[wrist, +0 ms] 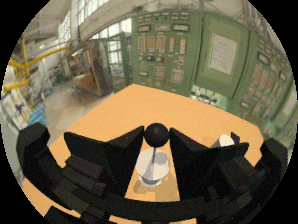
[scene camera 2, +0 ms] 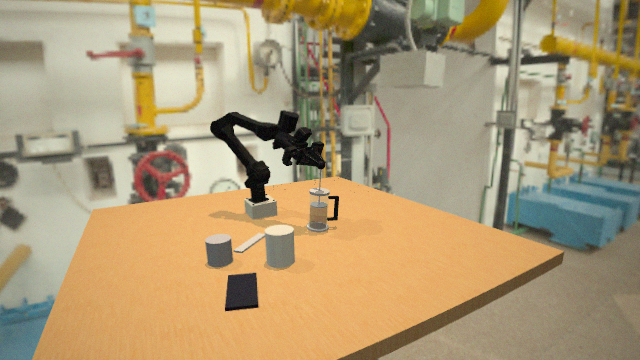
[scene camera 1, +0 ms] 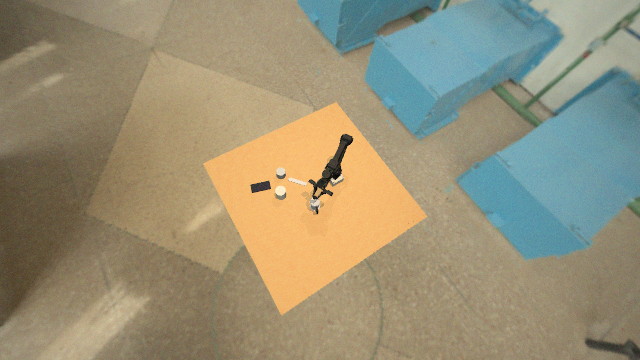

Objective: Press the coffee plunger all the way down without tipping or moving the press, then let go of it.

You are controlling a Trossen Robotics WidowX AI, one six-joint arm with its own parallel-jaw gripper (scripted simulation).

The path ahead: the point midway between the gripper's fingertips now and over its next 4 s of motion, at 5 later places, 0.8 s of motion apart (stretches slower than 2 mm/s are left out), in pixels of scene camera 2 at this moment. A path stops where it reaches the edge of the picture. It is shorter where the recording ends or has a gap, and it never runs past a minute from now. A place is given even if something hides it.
My gripper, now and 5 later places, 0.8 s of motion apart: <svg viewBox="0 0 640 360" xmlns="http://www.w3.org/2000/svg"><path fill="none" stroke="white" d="M322 164L326 174L327 179L327 181L328 182L320 164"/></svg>
